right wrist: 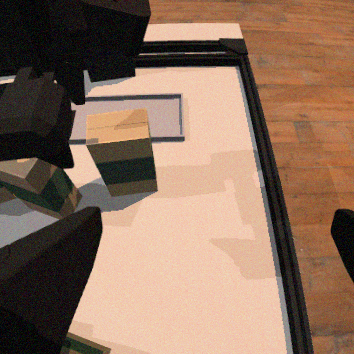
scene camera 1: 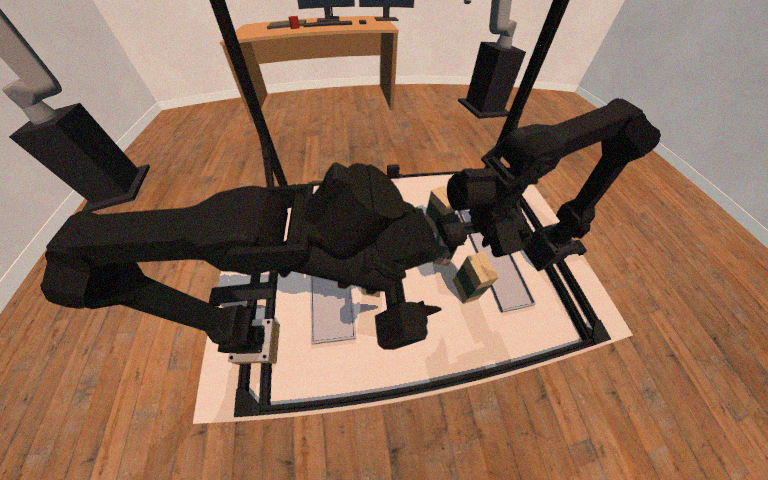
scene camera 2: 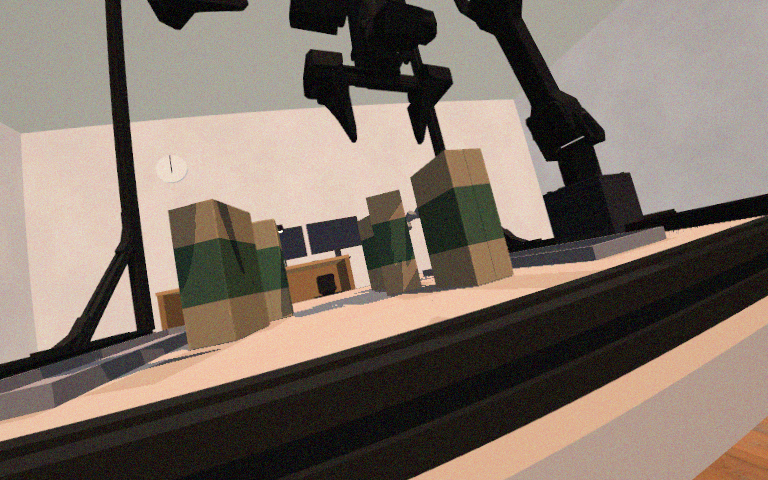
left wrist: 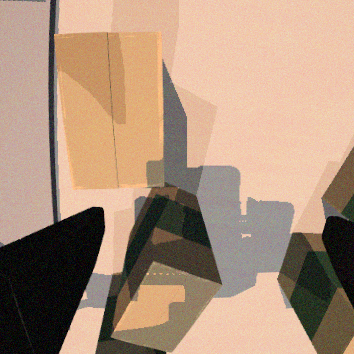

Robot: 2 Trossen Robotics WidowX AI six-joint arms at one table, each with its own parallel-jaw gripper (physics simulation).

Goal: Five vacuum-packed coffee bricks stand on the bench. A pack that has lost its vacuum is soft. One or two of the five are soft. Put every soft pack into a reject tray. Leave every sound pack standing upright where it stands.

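Places are measured from the left arm's base along level axes (x left, y back, z up), in millimetres.
Pixels of known places: left gripper, fingertip midpoint: (right wrist: 74,132) (scene camera 1: 467,248) (scene camera 2: 389,142) (left wrist: 216,223); right gripper, fingertip midpoint: (right wrist: 218,219) (scene camera 1: 432,282); left arm's base at its link origin: (scene camera 1: 557,237) (scene camera 2: 584,184); right arm's base at its link origin: (scene camera 1: 250,339).
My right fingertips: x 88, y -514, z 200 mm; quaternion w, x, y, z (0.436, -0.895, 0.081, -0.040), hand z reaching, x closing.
For each thing: its top centre in the pictures, then the offset to it from my right fingertips.
- middle pack at its top centre: (left wrist: 162,313) (right wrist: 10,153) (scene camera 2: 384,199) dx -193, dy +179, dz -161 mm
- rear pack at its top centre: (scene camera 2: 371,216) (scene camera 1: 441,196) dx -305, dy +201, dz -161 mm
- farther pack at its top centre: (left wrist: 323,301) (scene camera 2: 275,263) dx -267, dy +10, dz -221 mm
Five tan packs with green bands stand upright. One pack (scene camera 1: 474,280) (scene camera 2: 461,220) (left wrist: 110,110) (right wrist: 125,165) is beside a reject tray (scene camera 1: 518,309) (left wrist: 52,110) (right wrist: 182,117). A middle pack (scene camera 2: 387,243) (left wrist: 167,310) and a rear pack (scene camera 1: 437,199) are near it. Two more, a nearer pack (scene camera 2: 218,271) and a farther pack (scene camera 2: 272,271), are near the other reject tray (scene camera 1: 334,340) (scene camera 2: 28,399); the right arm mostly hides them in scene camera 1. Softness cannot be told. My left gripper (scene camera 2: 386,140) (left wrist: 216,223) is open, above the packs. My right gripper (right wrist: 218,219) is open, raised above the bench.
The right arm (scene camera 1: 362,226) reaches across the bench, close to the left arm (scene camera 1: 498,192). The left arm also shows at upper left in the right wrist view. A black frame (scene camera 1: 430,378) (right wrist: 270,200) edges the bench. A desk (scene camera 1: 317,33) stands beyond.
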